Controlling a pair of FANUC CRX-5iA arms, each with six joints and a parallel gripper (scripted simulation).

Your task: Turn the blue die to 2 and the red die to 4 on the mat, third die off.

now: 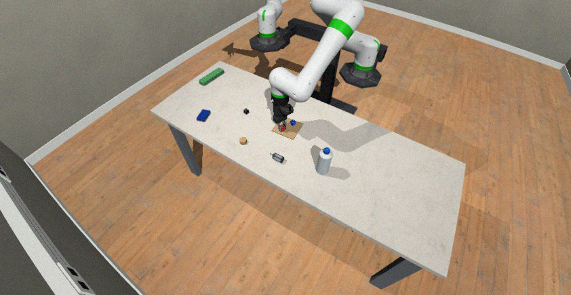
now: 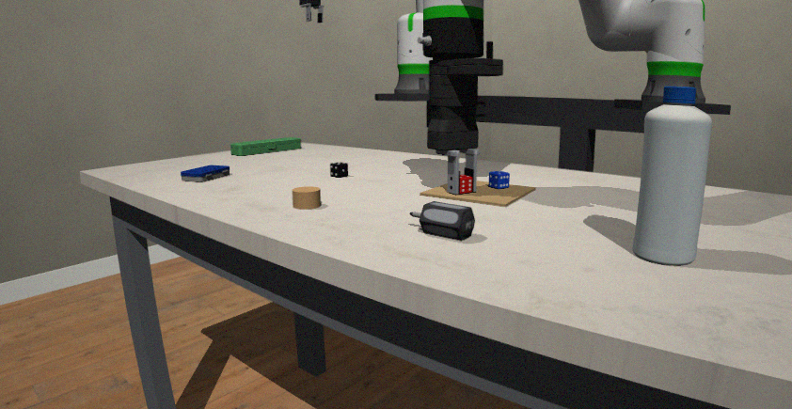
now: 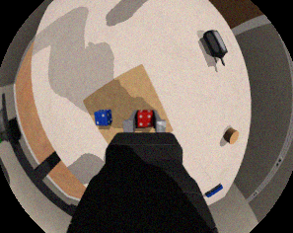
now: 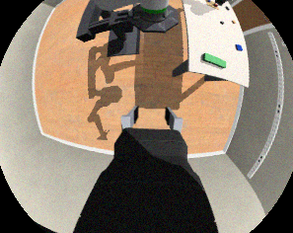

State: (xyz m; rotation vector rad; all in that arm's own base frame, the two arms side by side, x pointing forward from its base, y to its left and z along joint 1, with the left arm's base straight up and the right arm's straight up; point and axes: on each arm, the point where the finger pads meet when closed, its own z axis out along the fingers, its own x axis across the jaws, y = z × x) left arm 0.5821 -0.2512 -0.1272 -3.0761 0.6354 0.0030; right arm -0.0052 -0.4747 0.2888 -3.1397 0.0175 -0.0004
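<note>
Now: the red die 1 cm below my left hand. Also, from my left hand: tan mat 3 cm behind, 2 cm below, 1 cm to the left; dark screwdriver-like tool 19 cm ahead, 8 cm to the left, 1 cm below; blue die 7 cm behind, 3 cm to the left, 1 cm below.
</note>
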